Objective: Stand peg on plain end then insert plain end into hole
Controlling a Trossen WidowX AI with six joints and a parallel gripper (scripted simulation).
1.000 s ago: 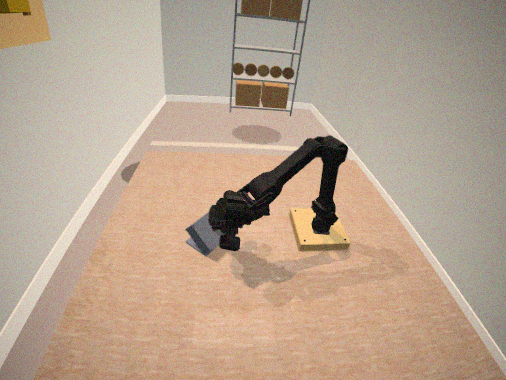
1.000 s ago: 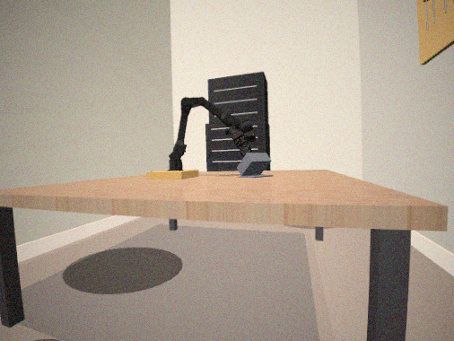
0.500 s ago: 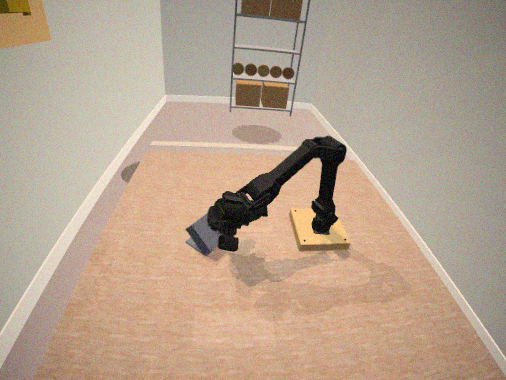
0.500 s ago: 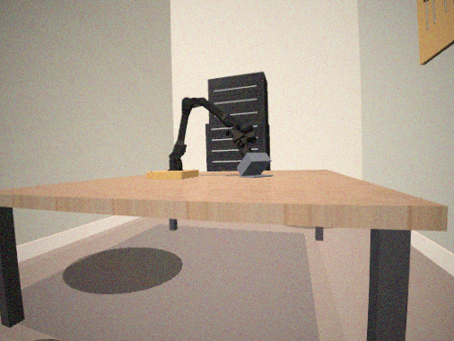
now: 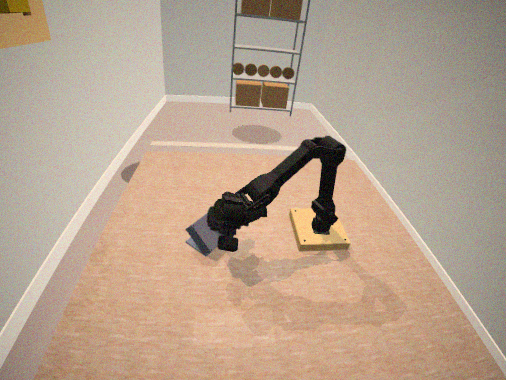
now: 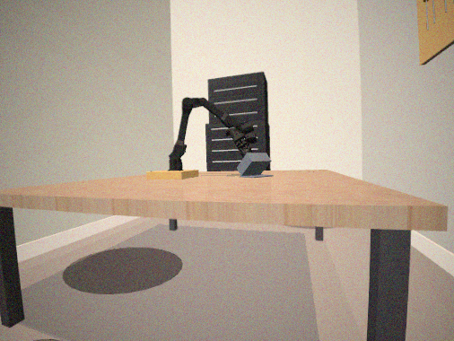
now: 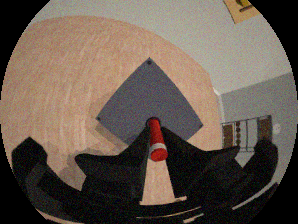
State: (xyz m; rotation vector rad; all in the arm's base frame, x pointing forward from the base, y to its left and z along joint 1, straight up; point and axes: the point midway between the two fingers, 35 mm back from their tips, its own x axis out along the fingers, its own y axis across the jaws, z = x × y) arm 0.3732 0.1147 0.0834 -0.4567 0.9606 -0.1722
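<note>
Right now my gripper tip is 1 cm to the right of the red peg, 1 cm below it and 1 cm past it. Also, from my gripper tip: grey sloped panel 3 cm below, 2 cm to the right, 2 cm ahead.
</note>
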